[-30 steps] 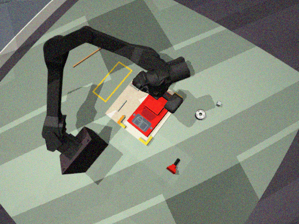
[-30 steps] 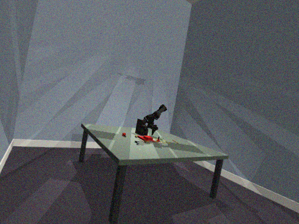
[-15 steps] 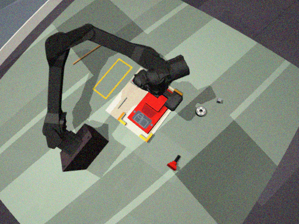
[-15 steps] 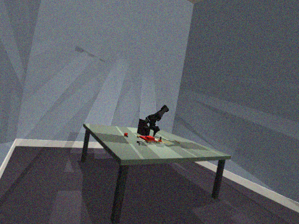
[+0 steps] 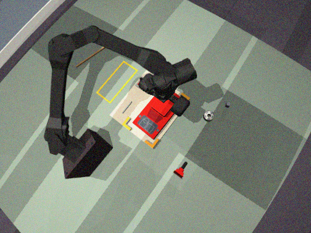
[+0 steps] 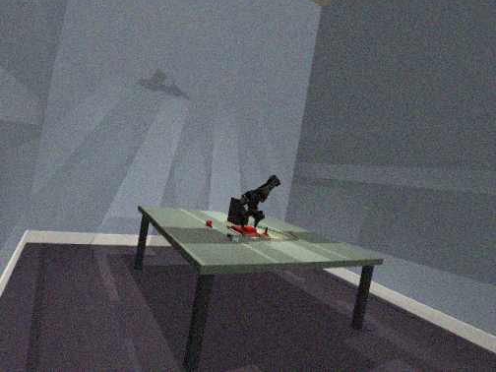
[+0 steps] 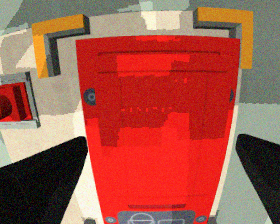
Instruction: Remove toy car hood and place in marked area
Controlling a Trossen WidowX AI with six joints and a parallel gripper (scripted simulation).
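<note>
My gripper tip is now 10 mm above the hood.
</note>
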